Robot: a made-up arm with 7 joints. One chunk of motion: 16 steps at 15 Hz.
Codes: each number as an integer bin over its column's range. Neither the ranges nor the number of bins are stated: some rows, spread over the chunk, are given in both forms.
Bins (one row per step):
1: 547 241 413 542 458 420 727
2: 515 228 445 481 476 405 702
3: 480 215 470 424 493 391 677
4: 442 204 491 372 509 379 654
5: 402 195 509 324 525 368 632
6: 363 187 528 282 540 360 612
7: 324 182 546 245 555 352 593
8: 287 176 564 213 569 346 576
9: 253 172 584 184 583 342 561
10: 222 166 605 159 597 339 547
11: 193 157 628 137 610 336 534
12: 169 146 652 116 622 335 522
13: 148 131 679 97 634 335 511
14: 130 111 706 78 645 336 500
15: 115 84 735 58 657 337 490
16: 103 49 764 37 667 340 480
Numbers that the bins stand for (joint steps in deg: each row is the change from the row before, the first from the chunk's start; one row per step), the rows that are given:
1: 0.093 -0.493 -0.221 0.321 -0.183 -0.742 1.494
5: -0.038 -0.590 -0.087 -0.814 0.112 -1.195 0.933
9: -0.172 -0.638 0.018 -1.542 0.368 -1.422 0.513
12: -0.248 -0.693 0.114 -1.896 0.540 -1.483 0.283
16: -0.307 -0.897 0.271 -2.307 0.738 -1.439 0.035
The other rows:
2: 0.064 -0.521 -0.176 0.004 -0.104 -0.873 1.346
3: 0.032 -0.548 -0.141 -0.293 -0.029 -0.995 1.198
4: -0.002 -0.571 -0.112 -0.564 0.042 -1.099 1.062
6: -0.073 -0.607 -0.060 -1.032 0.178 -1.265 0.814
7: -0.108 -0.617 -0.035 -1.225 0.244 -1.335 0.702
8: -0.141 -0.630 -0.010 -1.391 0.306 -1.387 0.602
10: -0.200 -0.651 0.048 -1.672 0.429 -1.448 0.431
11: -0.226 -0.670 0.080 -1.787 0.487 -1.474 0.354
13: -0.267 -0.725 0.152 -1.995 0.592 -1.483 0.218
14: -0.283 -0.767 0.189 -2.094 0.641 -1.474 0.153
15: -0.296 -0.823 0.230 -2.198 0.694 -1.465 0.094

